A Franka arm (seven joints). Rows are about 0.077 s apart.
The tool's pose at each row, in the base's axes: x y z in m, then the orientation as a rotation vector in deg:
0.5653, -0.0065, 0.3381, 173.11, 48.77, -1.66
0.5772, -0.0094, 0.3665, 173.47, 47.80, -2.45
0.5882, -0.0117, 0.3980, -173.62, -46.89, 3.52
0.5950, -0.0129, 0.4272, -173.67, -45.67, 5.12
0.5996, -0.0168, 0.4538, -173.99, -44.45, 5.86
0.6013, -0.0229, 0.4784, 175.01, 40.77, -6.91
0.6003, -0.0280, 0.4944, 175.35, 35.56, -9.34
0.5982, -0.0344, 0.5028, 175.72, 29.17, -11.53
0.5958, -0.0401, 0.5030, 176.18, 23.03, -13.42
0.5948, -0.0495, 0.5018, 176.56, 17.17, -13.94
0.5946, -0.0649, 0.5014, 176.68, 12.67, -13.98
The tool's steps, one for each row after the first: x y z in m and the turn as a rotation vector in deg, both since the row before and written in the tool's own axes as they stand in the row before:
0.0081, 0.0086, -0.0286, 0.23, -0.46, 0.66
0.0074, 0.0074, -0.0318, 0.36, -0.61, 0.58
0.0042, 0.0041, -0.0294, 0.50, -0.92, 0.76
0.0007, 0.0051, -0.0268, 0.12, -0.45, 0.81
-0.0030, 0.0056, -0.0246, -0.24, -0.74, 2.45
-0.0044, 0.0039, -0.0158, -0.17, -1.66, 3.32
-0.0053, 0.0050, -0.0079, -0.15, -1.53, 4.09
-0.0041, 0.0046, 0.0004, 0.15, -1.28, 3.94
-0.0032, 0.0088, 0.0018, 0.09, -0.40, 3.78
-0.0030, 0.0151, 0.0012, -0.02, -0.10, 2.91

